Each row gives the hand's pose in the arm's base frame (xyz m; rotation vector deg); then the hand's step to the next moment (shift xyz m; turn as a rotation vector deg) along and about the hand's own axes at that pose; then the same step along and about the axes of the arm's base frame.
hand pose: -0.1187 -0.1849 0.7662 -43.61 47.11 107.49
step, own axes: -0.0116 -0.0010 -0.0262 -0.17 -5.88 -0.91
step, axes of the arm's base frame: 0.0097 -0.0262 -0.0065 5.55 1.27 -1.72
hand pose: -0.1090 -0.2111 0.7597 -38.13 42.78 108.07
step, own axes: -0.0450 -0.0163 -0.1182 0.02 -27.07 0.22
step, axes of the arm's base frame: 0.0473 -0.1076 -0.0495 24.70 9.57 -5.57
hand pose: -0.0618 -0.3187 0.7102 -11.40 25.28 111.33
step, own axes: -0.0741 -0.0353 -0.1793 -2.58 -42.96 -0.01
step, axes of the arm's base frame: 0.0508 -0.1212 -0.1470 40.24 12.82 -8.29
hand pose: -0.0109 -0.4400 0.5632 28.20 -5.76 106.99
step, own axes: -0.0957 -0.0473 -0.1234 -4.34 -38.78 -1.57
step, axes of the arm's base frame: 0.0340 -0.0303 -0.1567 36.42 10.27 -9.67
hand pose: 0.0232 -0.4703 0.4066 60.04 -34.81 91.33
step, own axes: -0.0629 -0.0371 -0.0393 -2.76 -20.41 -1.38
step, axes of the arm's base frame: 0.0247 0.0115 -0.0783 19.01 5.62 -5.77
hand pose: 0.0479 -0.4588 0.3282 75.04 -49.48 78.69
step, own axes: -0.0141 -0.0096 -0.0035 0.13 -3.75 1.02
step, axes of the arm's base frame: 0.0070 0.0030 -0.0157 3.88 -0.06 -0.24
